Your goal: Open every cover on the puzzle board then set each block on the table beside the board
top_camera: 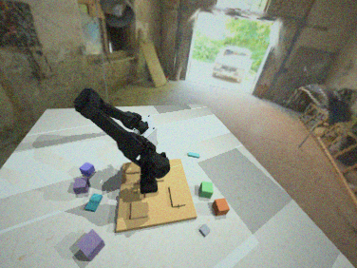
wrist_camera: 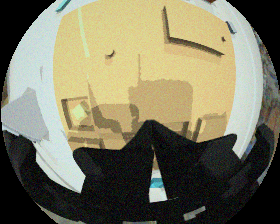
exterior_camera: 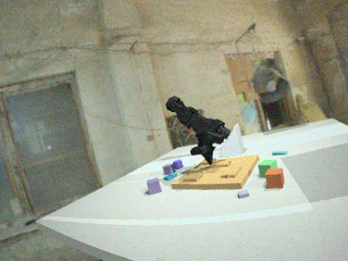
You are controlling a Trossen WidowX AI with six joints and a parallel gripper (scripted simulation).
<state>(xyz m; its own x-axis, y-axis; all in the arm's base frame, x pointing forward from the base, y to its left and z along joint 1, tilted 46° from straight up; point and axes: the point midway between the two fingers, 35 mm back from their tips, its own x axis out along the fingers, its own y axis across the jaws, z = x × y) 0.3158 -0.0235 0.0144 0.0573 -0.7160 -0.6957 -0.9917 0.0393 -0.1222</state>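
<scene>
My gripper tip is 30 mm to the right of the tan puzzle board and 20 mm above it. The rest, counted from my gripper tip: teal block 210 mm to the right, 30 mm below, 20 mm ahead; green block 250 mm to the left, 90 mm ahead, 20 mm below; small grey piece 230 mm ahead, 180 mm to the left, 40 mm below.
</scene>
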